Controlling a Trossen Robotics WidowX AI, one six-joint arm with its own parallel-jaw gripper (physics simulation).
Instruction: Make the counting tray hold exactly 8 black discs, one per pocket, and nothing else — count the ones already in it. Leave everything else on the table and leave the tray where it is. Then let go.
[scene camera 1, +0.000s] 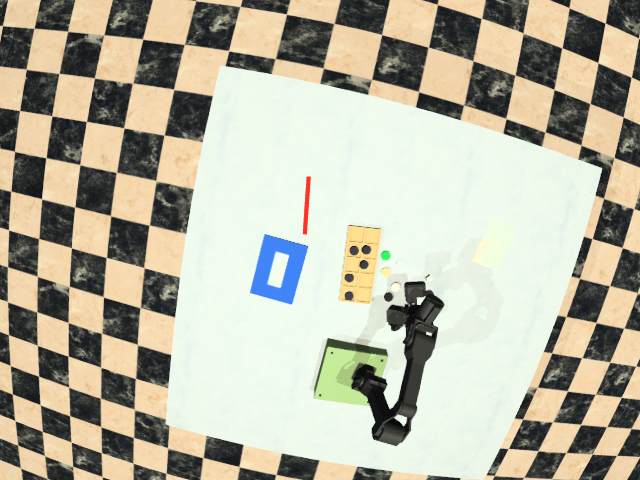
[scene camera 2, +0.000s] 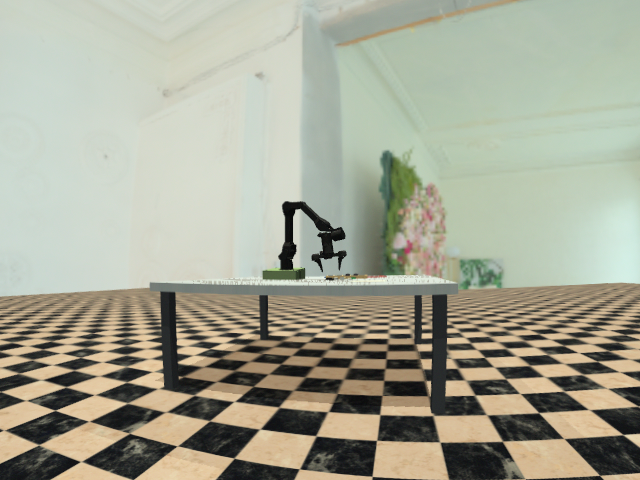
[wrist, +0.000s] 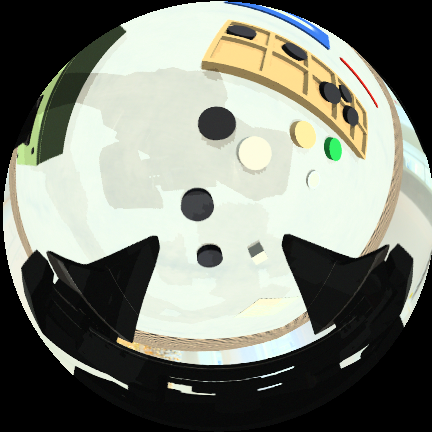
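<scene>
The tan counting tray (scene camera 1: 355, 235) (wrist: 237, 55) has two columns of five pockets. In scene camera 1 its far row is empty, both second-row pockets hold black discs, the third row holds one at right (scene camera 1: 363, 264), and the fourth and fifth rows each hold one at left. Three loose black discs lie right of the tray: one disc (scene camera 1: 388, 296) (wrist: 217, 123) nearest it, a second disc (wrist: 197, 204) and a third disc (wrist: 209, 255); the arm hides the last two in scene camera 1. My gripper (scene camera 1: 405, 303) (scene camera 2: 330, 270) (wrist: 221, 241) is open and empty, above the table near them.
Near the tray lie a cream disc (scene camera 1: 395, 286) (wrist: 255, 153), a tan disc (scene camera 1: 385, 271) (wrist: 303, 134), a green disc (scene camera 1: 385, 255) (wrist: 333, 149), a small white disc (wrist: 313, 179) and a small block (wrist: 257, 252). A blue frame (scene camera 1: 262, 266) and red strip (scene camera 1: 306, 205) lie left.
</scene>
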